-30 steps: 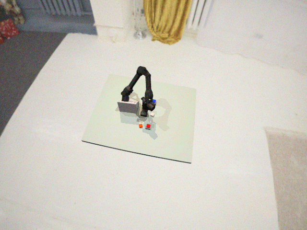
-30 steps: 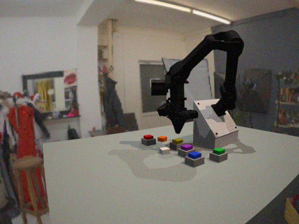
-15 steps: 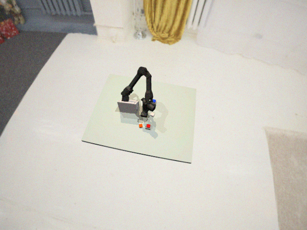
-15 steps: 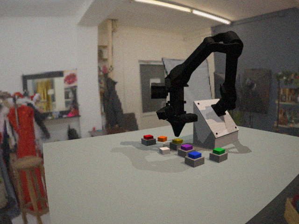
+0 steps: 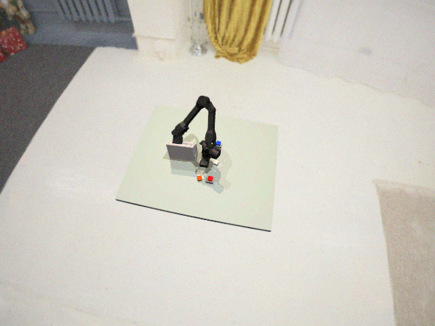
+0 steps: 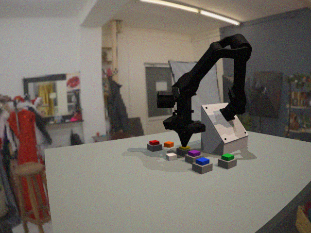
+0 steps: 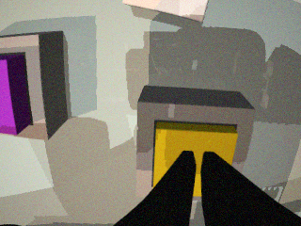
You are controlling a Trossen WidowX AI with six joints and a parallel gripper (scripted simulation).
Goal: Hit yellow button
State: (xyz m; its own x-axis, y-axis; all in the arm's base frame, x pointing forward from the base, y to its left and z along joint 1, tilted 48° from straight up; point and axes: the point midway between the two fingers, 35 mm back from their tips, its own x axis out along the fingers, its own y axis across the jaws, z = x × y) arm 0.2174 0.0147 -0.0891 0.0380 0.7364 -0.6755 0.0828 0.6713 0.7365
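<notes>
The yellow button is 10 mm below my gripper tip. The rest, counted from my gripper tip: white block (70 mm ahead, 10 mm to the left, 20 mm below); then purple button (30 mm ahead, 90 mm to the left); then orange block (30 mm behind, 140 mm to the right, 20 mm below).
</notes>
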